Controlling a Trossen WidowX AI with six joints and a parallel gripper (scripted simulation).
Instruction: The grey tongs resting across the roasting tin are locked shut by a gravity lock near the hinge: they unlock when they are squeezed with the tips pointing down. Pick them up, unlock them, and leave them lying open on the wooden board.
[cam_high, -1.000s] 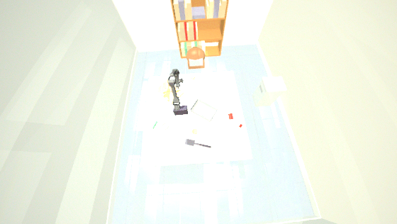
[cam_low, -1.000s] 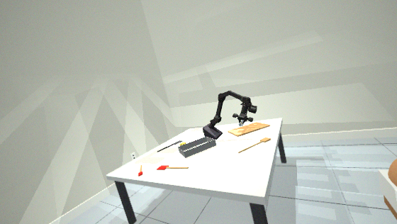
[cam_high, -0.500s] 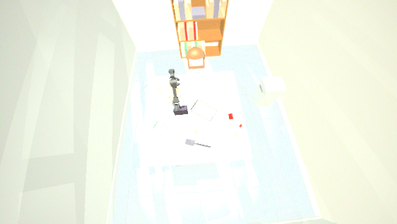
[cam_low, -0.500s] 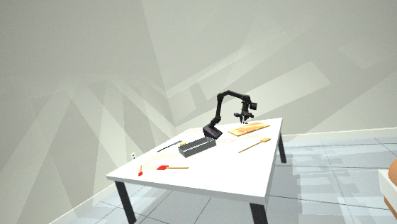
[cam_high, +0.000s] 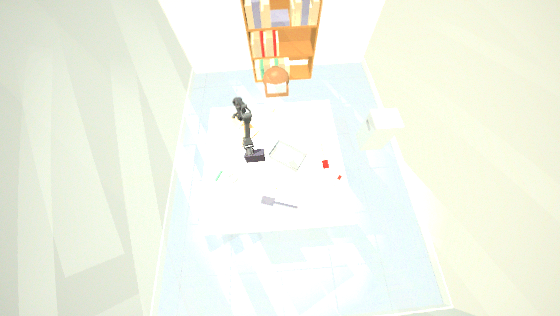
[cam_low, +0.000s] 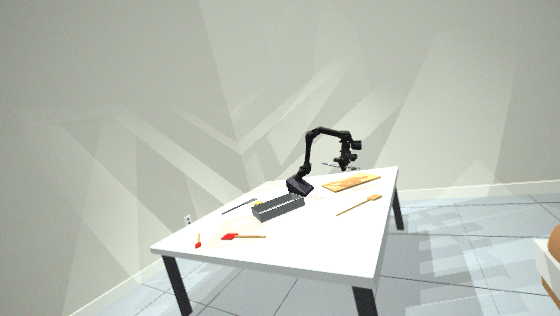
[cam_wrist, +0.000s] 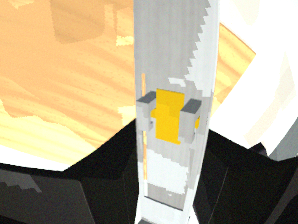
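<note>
Right now the yellow lock piece is 30 mm to the left of my gripper tip and 30 mm above it. Also, from my gripper tip: dark thin tool: 760 mm to the right, 320 mm ahead, 110 mm below; then wooden board: 100 mm below, 70 mm behind; then grey roasting tin: 420 mm ahead, 320 mm to the right, 80 mm below.
</note>
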